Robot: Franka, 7 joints.
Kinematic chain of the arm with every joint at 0, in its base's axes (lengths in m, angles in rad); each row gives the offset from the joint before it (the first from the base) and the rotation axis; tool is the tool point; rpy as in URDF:
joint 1: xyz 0 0 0.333 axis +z
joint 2: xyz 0 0 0 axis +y
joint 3: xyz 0 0 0.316 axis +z
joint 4: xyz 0.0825 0 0 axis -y
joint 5: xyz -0.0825 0 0.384 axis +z
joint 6: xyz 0 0 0 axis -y
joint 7: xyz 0.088 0 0 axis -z
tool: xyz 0 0 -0.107 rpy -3.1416 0 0
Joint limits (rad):
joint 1: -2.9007..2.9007
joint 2: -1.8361..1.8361
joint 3: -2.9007..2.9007
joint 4: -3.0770..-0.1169
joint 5: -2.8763..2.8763
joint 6: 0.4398..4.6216
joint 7: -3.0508..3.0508
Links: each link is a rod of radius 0.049 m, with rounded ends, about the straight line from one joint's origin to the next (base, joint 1, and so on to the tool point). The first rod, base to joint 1, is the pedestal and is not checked.
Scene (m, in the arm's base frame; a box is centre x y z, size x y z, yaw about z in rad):
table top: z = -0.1
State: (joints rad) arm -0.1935 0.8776 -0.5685 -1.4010 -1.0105 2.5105 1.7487
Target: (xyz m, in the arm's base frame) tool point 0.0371 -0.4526 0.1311
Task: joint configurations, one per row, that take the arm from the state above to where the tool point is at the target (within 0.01 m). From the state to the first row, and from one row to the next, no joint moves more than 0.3 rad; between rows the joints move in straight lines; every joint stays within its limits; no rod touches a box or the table.
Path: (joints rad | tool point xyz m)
1: -0.2338 0.8588 -0.6559 -1.6374 -0.9978 2.4328 1.7487 | 0.4860 -0.4996 0.2051
2: -0.2742 0.8401 -0.7434 -1.8738 -0.9852 2.3551 1.7487 | 0.3337 -0.5265 0.1629
3: -0.3145 0.8213 -0.8308 -2.1102 -0.9725 2.2773 1.7487 | 0.1789 -0.5107 0.1387
4: -0.3549 0.8026 -0.9182 -2.3466 -0.9598 2.1996 1.7487 | 0.0371 -0.4526 0.1311

